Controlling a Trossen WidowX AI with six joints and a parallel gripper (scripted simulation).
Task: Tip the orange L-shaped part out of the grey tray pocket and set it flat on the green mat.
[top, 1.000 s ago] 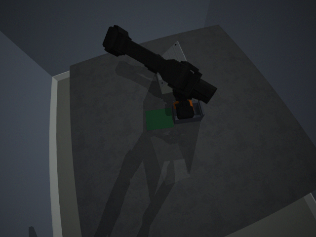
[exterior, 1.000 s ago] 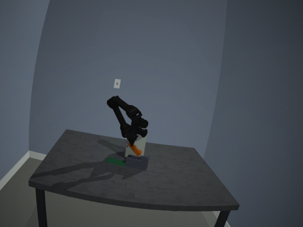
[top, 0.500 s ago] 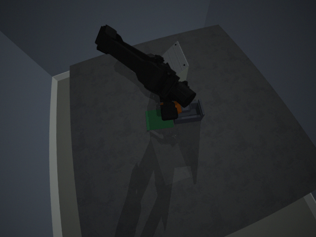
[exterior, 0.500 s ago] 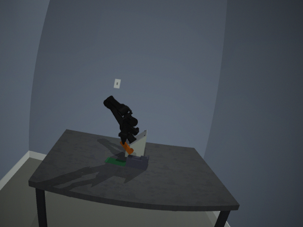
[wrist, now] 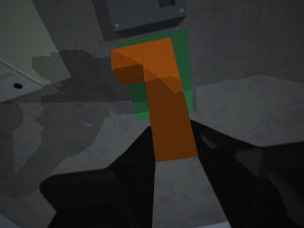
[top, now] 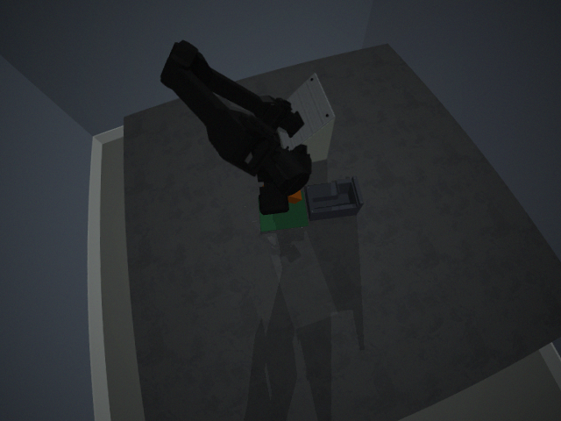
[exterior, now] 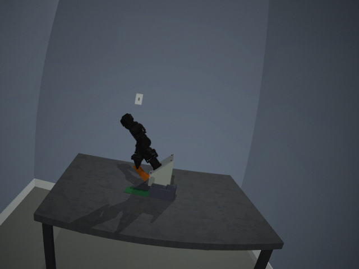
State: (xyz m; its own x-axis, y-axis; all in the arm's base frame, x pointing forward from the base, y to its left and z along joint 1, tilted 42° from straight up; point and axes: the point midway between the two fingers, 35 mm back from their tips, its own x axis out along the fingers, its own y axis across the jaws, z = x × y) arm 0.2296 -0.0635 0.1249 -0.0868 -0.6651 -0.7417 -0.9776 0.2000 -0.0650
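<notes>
My gripper tip is now 10 mm to the right of the green mat and 170 mm above it. Round my gripper tip: orange L-shaped part (10 mm behind, 40 mm to the left, 30 mm below).
</notes>
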